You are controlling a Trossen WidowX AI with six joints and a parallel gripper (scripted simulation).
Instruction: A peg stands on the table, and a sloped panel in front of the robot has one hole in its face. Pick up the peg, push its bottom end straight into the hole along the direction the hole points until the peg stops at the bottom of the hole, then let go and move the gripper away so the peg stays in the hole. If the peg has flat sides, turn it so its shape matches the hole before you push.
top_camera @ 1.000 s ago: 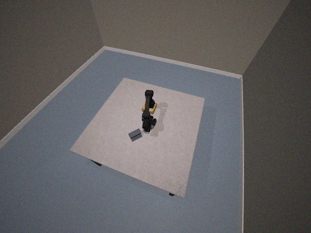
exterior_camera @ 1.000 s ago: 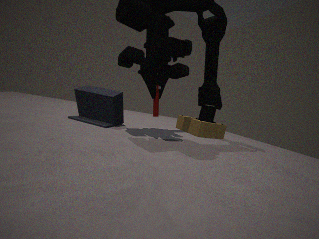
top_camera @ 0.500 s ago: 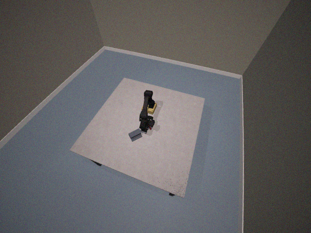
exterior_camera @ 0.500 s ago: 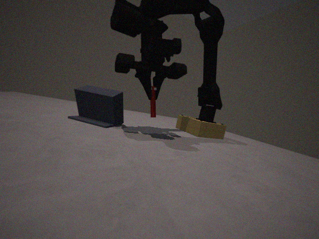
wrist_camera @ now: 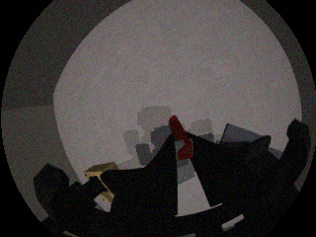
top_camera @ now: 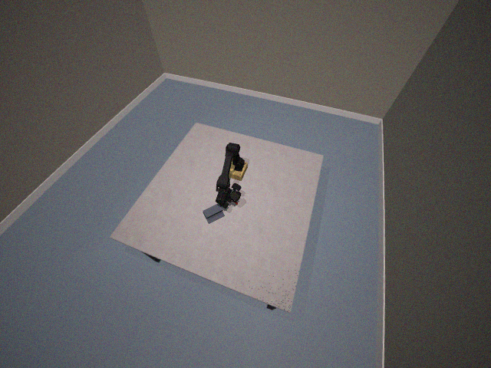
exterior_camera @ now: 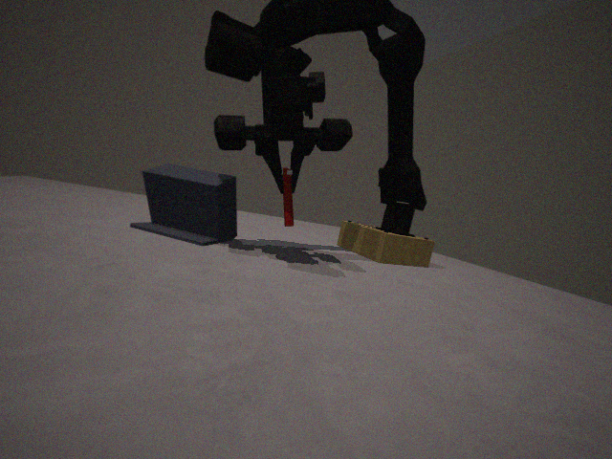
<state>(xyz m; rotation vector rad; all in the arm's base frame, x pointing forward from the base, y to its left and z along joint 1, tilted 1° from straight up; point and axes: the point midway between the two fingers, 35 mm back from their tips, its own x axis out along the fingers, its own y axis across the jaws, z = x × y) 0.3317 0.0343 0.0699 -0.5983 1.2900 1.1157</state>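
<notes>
My gripper tip is 9 cm short of the grey-blue sloped panel, 14 cm to the left of it and 5 cm above it. The rest, counted from my gripper tip: red peg 1 cm above.
</notes>
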